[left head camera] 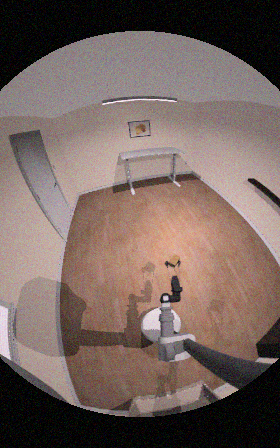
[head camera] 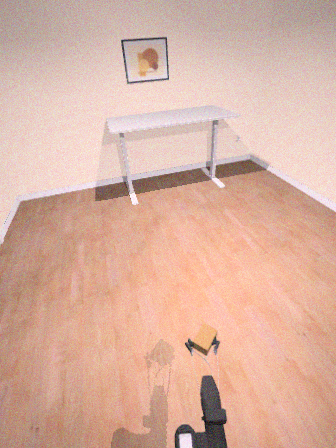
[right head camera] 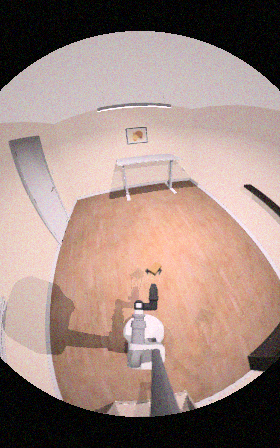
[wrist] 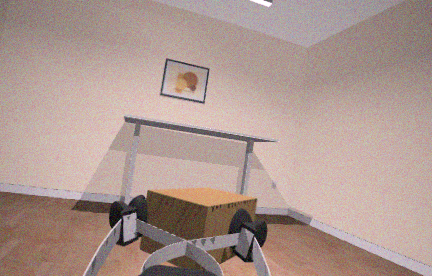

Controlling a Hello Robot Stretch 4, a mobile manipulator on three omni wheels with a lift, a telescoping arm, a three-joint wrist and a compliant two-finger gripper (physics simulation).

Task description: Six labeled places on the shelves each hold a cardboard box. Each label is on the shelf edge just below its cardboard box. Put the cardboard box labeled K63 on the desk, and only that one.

Labels:
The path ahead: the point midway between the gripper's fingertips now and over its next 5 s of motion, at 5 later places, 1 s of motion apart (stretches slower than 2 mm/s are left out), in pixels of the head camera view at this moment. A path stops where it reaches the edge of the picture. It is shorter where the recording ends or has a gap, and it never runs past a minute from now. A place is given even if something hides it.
The gripper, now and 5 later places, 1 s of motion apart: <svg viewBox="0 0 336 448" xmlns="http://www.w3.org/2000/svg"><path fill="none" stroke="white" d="M201 337L198 288L188 206L181 175L177 156L173 142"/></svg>

